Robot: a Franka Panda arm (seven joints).
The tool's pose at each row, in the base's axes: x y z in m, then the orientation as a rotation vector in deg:
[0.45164, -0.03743, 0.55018, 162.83, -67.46, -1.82]
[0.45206, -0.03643, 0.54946, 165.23, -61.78, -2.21]
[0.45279, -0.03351, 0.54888, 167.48, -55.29, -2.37]
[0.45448, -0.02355, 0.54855, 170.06, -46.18, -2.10]
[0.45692, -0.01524, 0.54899, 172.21, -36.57, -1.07]
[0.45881, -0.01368, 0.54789, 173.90, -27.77, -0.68]
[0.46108, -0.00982, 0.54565, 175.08, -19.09, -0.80]
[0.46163, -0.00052, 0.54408, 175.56, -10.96, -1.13]
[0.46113, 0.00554, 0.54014, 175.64, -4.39, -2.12]
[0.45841, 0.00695, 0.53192, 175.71, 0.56, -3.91]
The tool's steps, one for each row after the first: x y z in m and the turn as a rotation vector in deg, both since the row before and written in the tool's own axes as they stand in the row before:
[-0.00041, -0.00105, 0.00065, 0.06, -0.16, -4.01]
[-0.00136, -0.00272, 0.00040, -0.07, 0.06, -4.46]
[-0.00457, -0.00901, -0.00026, -0.12, 0.42, -6.14]
[-0.00210, -0.00835, -0.00101, -0.02, 0.91, -6.37]
[0.00109, -0.00227, 0.00095, 0.10, 0.44, -5.82]
[0.00095, -0.00452, 0.00194, 0.01, 0.12, -5.70]
[-0.00147, -0.00929, 0.00094, -0.24, -0.01, -5.30]
[-0.00122, -0.00622, 0.00351, -0.26, -0.48, -4.30]
[-0.00260, -0.00189, 0.00816, -0.02, -1.04, -3.27]

